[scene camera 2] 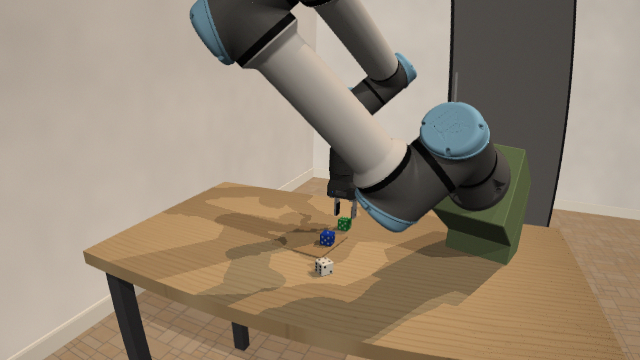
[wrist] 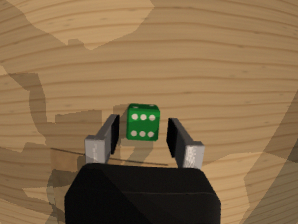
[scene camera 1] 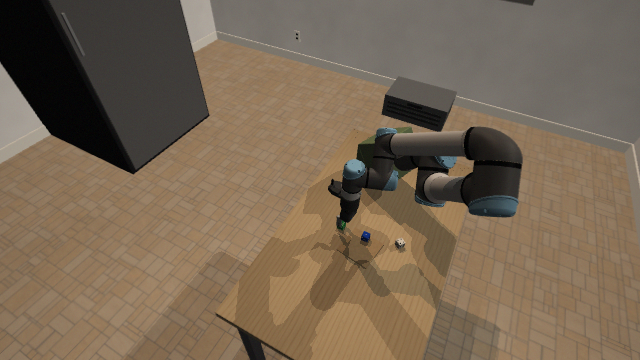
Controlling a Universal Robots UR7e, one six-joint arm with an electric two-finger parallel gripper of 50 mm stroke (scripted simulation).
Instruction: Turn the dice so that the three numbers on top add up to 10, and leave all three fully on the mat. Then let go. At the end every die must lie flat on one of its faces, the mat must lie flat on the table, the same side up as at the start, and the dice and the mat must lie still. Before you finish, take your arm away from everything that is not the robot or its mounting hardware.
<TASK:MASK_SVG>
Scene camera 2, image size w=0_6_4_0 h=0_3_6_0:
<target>gripper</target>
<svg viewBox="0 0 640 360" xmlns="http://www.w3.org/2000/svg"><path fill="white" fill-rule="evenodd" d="M330 154L330 180L327 186L327 195L329 198L335 197L334 216L340 213L339 201L341 198L352 202L351 219L354 219L357 215L357 199L355 197L357 187L353 183L354 171L341 157Z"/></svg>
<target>thin mat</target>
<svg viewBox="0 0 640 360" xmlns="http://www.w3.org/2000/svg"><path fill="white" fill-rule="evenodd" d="M273 245L312 257L322 258L348 237L335 234L335 242L331 246L321 245L320 234L323 230L302 225L274 241Z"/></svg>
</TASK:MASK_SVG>
